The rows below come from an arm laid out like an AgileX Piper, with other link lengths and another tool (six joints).
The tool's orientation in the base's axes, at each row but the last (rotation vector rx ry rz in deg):
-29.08 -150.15 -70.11
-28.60 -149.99 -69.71
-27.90 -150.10 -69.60
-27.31 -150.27 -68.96
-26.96 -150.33 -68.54
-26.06 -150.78 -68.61
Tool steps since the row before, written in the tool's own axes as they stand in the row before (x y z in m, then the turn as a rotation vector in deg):
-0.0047 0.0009 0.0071 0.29 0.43 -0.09
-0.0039 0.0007 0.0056 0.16 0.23 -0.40
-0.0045 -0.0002 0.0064 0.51 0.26 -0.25
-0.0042 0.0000 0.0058 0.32 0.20 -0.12
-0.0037 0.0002 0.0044 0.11 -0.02 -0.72
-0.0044 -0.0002 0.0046 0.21 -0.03 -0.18
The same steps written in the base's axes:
0.0044 0.0050 -0.0054 -0.10 0.25 0.45
0.0036 0.0039 -0.0044 -0.04 -0.14 0.47
0.0037 0.0039 -0.0057 -0.36 0.07 0.51
0.0035 0.0036 -0.0051 -0.21 0.09 0.32
0.0032 0.0027 -0.0039 -0.06 -0.54 0.49
0.0037 0.0025 -0.0045 -0.19 -0.12 0.16

